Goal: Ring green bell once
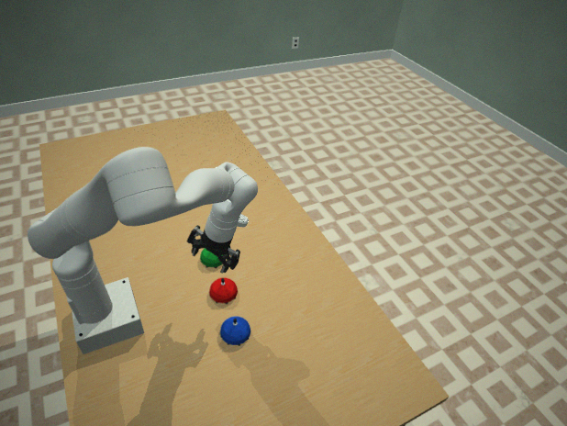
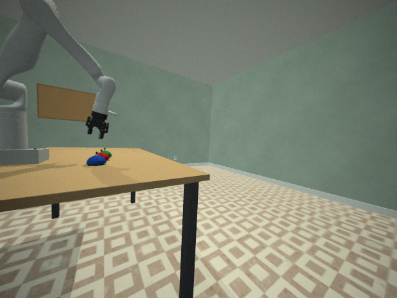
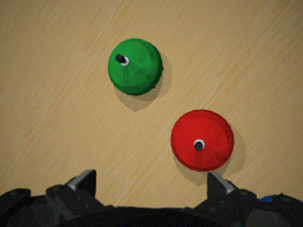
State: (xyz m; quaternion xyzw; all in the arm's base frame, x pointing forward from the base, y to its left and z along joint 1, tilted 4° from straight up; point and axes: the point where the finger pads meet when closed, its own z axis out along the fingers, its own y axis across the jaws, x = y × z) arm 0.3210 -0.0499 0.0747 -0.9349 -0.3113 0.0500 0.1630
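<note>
The green bell is 13 cm to the left of my hand, 11 cm below it and 6 cm ahead of it. Also, from my hand: red bell (11 cm below, 3 cm ahead, 1 cm to the right); then blue bell (15 cm to the right, 11 cm below, 1 cm ahead).
</note>
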